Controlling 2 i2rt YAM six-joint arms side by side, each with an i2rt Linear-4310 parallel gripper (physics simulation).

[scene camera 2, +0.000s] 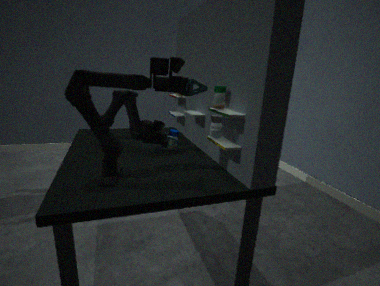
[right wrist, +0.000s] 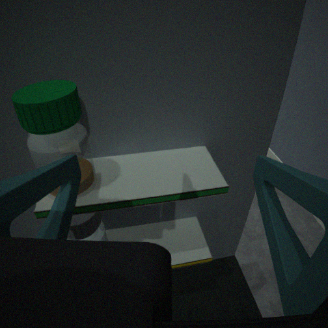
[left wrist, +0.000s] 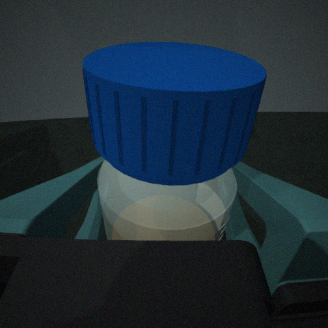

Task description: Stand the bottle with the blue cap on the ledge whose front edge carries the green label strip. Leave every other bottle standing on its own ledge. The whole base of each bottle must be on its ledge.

Labels:
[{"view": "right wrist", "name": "right gripper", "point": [166,164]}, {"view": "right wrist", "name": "green-capped bottle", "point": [49,110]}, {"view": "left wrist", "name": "left gripper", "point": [165,163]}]

